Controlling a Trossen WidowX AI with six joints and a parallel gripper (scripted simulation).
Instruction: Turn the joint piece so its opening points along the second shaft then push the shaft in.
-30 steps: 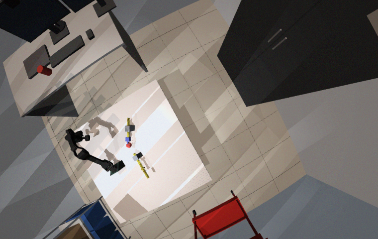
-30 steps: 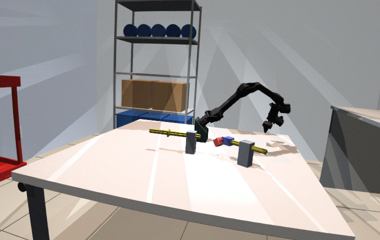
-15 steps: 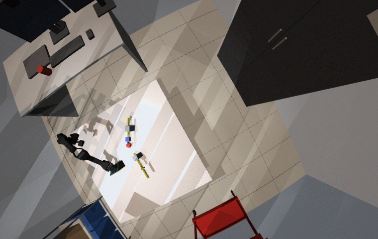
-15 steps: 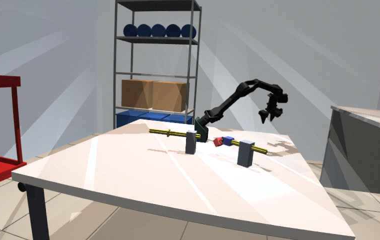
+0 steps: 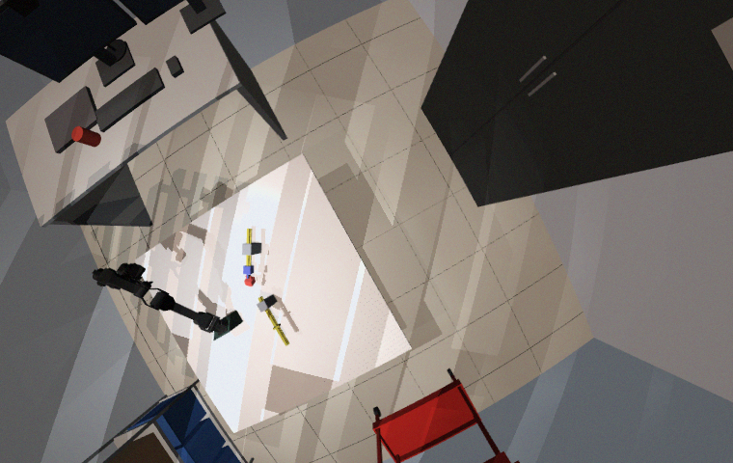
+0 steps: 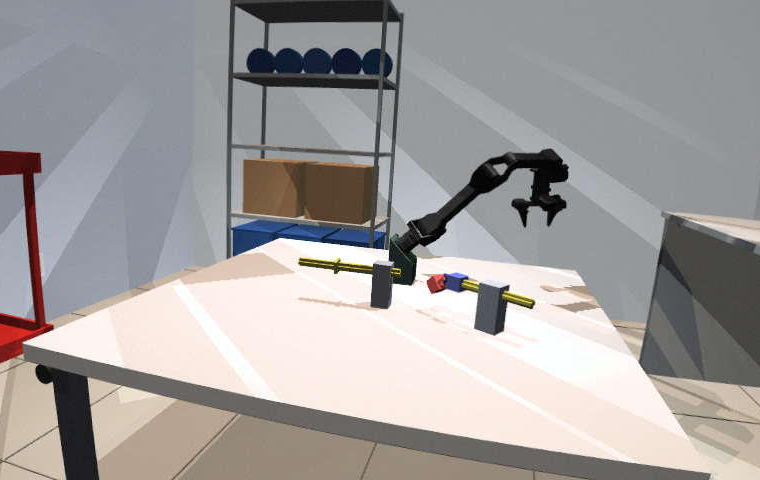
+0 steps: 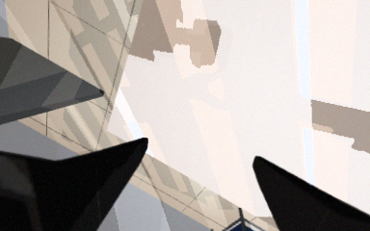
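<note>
Right now my gripper tip is 460 mm short of the red joint piece, 310 mm to the left of it and 120 mm above it.
</note>
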